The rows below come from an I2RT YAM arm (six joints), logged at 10 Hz.
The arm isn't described. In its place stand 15 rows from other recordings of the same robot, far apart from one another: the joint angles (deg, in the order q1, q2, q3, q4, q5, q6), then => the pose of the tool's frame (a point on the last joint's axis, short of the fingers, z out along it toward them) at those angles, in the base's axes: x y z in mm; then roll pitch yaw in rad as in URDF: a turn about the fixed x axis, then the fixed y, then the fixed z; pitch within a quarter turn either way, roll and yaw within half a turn.
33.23, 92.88, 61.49, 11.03, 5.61, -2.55 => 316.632 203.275 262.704 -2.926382 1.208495 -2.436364
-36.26, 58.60, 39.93, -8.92, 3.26, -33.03 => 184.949 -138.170 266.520 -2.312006 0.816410 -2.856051
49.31, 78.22, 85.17, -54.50, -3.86, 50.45 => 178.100 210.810 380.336 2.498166 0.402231 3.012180
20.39, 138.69, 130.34, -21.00, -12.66, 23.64 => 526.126 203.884 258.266 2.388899 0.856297 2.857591
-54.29, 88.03, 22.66, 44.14, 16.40, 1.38 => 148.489 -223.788 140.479 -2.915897 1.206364 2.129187
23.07, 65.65, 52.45, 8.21, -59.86, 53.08 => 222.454 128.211 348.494 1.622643 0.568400 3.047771
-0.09, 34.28, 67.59, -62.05, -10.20, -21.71 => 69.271 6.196 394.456 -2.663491 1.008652 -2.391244
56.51, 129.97, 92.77, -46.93, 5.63, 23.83 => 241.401 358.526 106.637 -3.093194 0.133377 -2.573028
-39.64, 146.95, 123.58, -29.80, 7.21, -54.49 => 424.933 -357.837 127.873 -2.538990 0.269666 -2.840094
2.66, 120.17, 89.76, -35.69, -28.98, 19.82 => 435.669 37.508 173.343 2.535713 0.233053 2.878234
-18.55, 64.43, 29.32, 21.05, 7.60, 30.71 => 232.667 -83.041 233.267 2.046207 1.016773 1.522997
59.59, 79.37, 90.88, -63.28, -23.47, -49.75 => 122.114 236.066 396.870 -2.782874 0.692696 -0.958832
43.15, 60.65, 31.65, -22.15, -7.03, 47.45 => 144.797 141.708 192.167 2.543557 0.361815 2.997213
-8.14, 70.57, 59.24, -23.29, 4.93, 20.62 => 271.080 -41.864 310.972 2.734416 0.906600 2.393999
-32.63, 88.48, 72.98, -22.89, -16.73, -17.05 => 300.154 -180.009 302.626 -3.042866 0.930248 3.061206
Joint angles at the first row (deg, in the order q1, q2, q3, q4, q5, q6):
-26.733, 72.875, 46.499, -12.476, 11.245, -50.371
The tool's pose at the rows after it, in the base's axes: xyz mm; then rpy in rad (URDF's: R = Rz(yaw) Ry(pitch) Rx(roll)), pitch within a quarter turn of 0, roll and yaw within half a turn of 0:
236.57 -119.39 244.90 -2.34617 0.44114 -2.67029
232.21 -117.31 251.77 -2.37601 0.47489 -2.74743
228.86 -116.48 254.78 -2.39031 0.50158 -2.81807
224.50 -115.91 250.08 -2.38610 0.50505 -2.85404
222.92 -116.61 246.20 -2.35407 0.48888 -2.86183
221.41 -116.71 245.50 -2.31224 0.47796 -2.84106
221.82 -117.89 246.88 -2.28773 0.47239 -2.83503
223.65 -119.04 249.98 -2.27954 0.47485 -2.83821
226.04 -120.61 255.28 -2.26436 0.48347 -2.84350
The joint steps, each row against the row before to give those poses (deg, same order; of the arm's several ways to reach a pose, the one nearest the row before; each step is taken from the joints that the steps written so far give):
1.502, -1.851, -0.184, -3.069, 0.357, 3.505
0.180, -1.233, 1.057, -3.169, 1.306, 4.479
0.089, -0.794, 0.266, -1.410, 1.763, 3.786
-0.086, -0.791, -1.575, 0.695, 1.580, 1.422
0.000, -0.178, -1.232, 1.578, 2.196, -0.521
-0.001, -0.614, -1.057, 1.931, 1.236, -1.667
-0.087, -0.001, -0.005, 0.888, 0.880, -0.798
-0.002, 0.348, 0.787, -0.083, 0.440, 0.085
0.000, 0.352, 1.140, 0.000, 0.701, 0.264

